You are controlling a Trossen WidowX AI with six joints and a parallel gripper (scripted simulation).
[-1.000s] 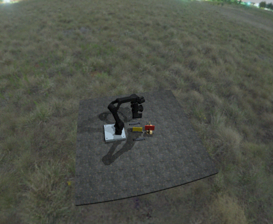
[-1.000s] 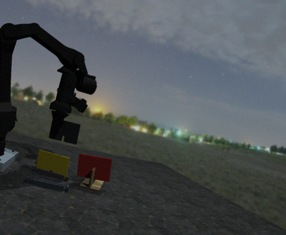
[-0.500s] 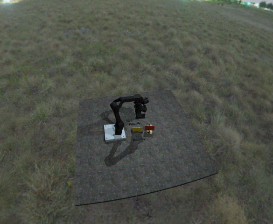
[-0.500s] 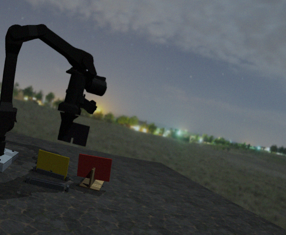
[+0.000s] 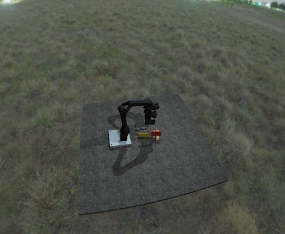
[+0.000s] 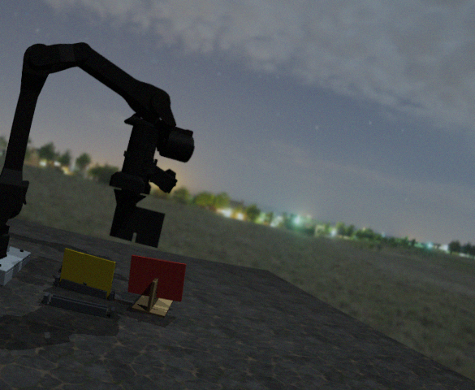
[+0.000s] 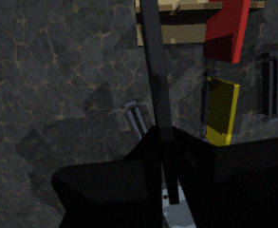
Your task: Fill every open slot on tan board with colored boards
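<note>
My gripper tip is now 9 cm short of the tan board, 6 cm to the left of it and 10 cm above it. From my gripper tip the other things lie so: dark board 3 cm ahead; then red board 9 cm ahead, 9 cm to the right, 8 cm below; then yellow board 4 cm behind, 9 cm to the right, 10 cm below.
</note>
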